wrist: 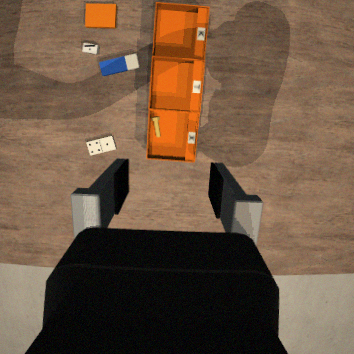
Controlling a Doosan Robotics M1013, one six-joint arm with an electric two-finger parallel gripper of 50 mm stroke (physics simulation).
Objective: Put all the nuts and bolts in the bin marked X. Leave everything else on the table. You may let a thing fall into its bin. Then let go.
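Places are measured from the arm's base along level axes (x ahead, y left, z up), in millimetres.
Pixels of known places: gripper, fingertip midpoint: (168,177).
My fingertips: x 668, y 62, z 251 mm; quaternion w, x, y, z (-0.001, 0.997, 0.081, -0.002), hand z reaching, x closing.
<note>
Ahead of a thing's pixels: the offset from my fingertips to its top centre. "spot": to the spot under its first point. Level surfaces: height alone.
A small brass-coloured bolt @(29 mm back, 5 mm right, 310 mm down) (157,127) lies in the nearest compartment of an orange three-part bin @(spot: 38 mm back, 24 mm right, 324 mm down) (149,135), close to its left wall. The middle and far compartments show no nuts or bolts. Each compartment has a small white label with a dark mark on its right side: near label @(34 mm ahead, 9 mm right, 296 mm down) (191,137), middle label @(23 mm ahead, 75 mm left, 289 mm down) (196,86), far label @(12 mm ahead, 158 mm left, 296 mm down) (201,33). The marks are too small to read surely. My gripper (168,177) is open and empty, above the table on the near side of the bin. No loose nut or bolt shows on the table in view.
Left of the bin lie an orange block @(159 mm back, 161 mm left, 321 mm down) (100,15), a small metal sharpener @(166 mm back, 104 mm left, 320 mm down) (90,48), a blue and white eraser @(112 mm back, 86 mm left, 318 mm down) (118,65) and a white domino @(123 mm back, 60 mm right, 324 mm down) (101,145). The wooden table @(331 mm down) (300,200) ends at its near edge, below the fingers.
</note>
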